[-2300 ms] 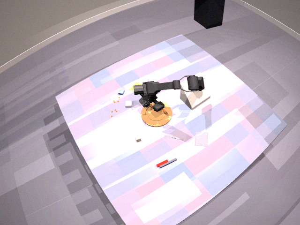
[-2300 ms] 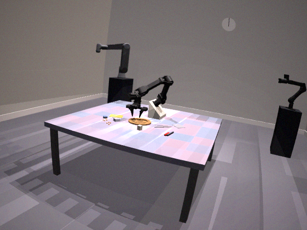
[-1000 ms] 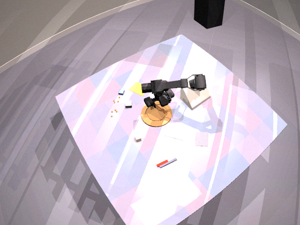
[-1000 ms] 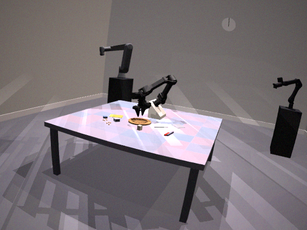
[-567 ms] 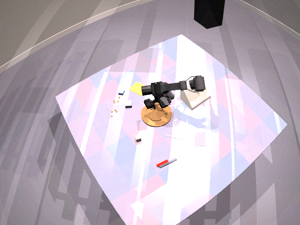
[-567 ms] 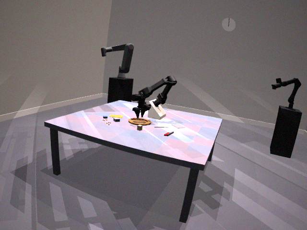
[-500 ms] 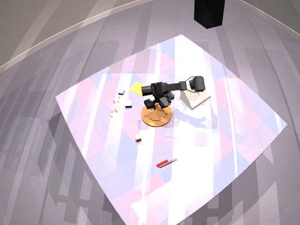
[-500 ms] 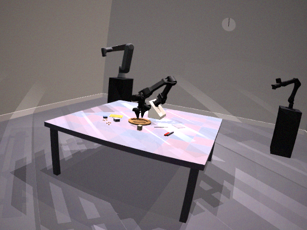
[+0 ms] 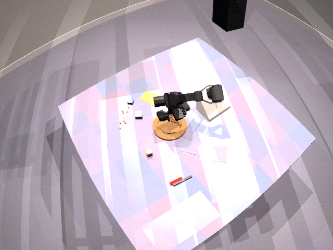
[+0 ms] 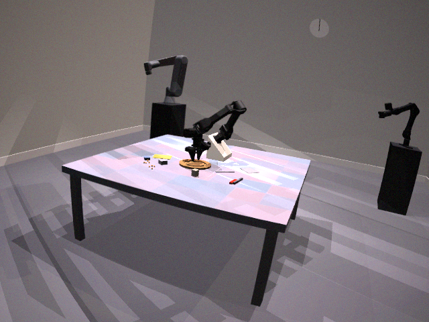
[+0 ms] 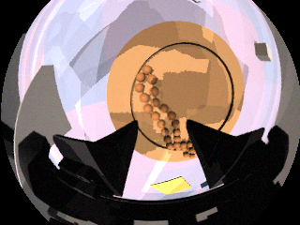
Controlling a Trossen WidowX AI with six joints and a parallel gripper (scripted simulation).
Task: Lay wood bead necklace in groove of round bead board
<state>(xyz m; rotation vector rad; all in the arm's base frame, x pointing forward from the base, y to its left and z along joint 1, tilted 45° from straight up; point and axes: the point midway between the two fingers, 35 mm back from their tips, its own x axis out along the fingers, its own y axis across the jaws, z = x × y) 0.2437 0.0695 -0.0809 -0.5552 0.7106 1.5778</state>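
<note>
Right now my gripper tip is 4 cm short of the round bead board, 2 cm to the right of it and 1 cm above it. From my gripper tip the other things lie so: white block: 16 cm ahead, 14 cm to the right; then thin rod: 22 cm to the left, 3 cm ahead, 1 cm below; then yellow sheet: 24 cm to the right, 4 cm ahead, 1 cm below.
</note>
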